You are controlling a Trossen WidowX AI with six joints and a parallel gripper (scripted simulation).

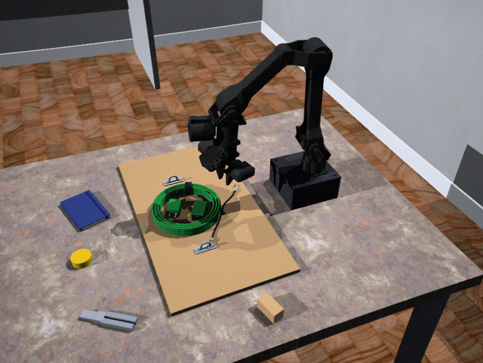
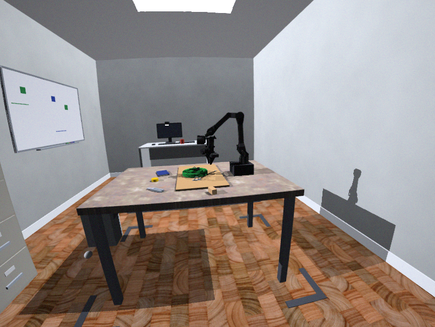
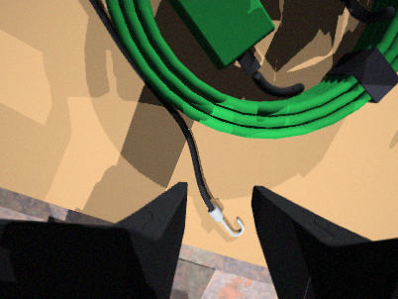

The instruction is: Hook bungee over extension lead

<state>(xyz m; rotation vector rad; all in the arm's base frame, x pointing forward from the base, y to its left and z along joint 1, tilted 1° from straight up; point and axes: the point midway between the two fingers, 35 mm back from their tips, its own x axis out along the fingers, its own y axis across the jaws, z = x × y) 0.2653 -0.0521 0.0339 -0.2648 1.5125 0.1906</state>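
The tan board is 90 mm ahead of my hand, 10 mm to the left of it and 110 mm below it. The rest, counted from my hand: yellow disc (430 mm ahead, 60 mm to the left, 110 mm below); grey tool (410 mm ahead, 260 mm to the left, 110 mm below); wooden block (50 mm ahead, 390 mm to the left, 100 mm below).
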